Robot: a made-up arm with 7 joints.
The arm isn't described. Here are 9 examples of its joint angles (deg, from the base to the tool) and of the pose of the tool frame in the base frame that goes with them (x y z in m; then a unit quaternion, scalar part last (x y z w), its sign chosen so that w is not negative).
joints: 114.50 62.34 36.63 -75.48 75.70 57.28 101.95
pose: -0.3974 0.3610 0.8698 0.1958 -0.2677 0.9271 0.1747
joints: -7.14 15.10 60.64 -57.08 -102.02 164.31 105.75
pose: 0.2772 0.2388 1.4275 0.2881 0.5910 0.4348 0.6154
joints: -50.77 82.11 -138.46 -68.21 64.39 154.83 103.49
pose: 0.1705 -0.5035 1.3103 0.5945 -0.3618 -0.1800 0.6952
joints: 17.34 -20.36 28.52 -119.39 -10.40 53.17 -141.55
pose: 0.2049 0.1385 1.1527 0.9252 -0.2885 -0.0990 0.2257
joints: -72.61 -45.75 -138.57 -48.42 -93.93 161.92 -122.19
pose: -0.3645 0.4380 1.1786 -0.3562 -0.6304 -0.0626 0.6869
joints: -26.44 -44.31 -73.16 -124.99 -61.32 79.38 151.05
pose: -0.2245 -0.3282 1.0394 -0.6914 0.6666 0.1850 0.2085
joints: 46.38 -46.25 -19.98 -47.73 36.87 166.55 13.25
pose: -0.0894 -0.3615 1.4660 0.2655 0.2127 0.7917 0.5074
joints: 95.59 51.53 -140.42 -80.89 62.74 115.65 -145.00
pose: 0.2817 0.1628 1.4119 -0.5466 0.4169 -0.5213 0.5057
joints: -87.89 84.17 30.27 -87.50 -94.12 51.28 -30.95
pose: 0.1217 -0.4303 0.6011 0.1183 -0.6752 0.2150 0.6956
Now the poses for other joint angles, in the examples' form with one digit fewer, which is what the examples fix.
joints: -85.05 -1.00 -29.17 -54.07 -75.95 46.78 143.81
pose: -0.201 -0.202 1.468 0.142 -0.952 -0.254 0.097
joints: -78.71 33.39 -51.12 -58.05 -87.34 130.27 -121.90
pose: -0.149 -0.528 1.268 0.257 -0.595 0.100 0.755
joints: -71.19 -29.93 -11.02 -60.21 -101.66 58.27 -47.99
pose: -0.134 -0.040 1.494 -0.699 -0.181 0.531 0.443
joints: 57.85 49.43 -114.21 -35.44 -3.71 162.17 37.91
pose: 0.423 0.337 1.410 0.228 0.314 -0.190 0.902
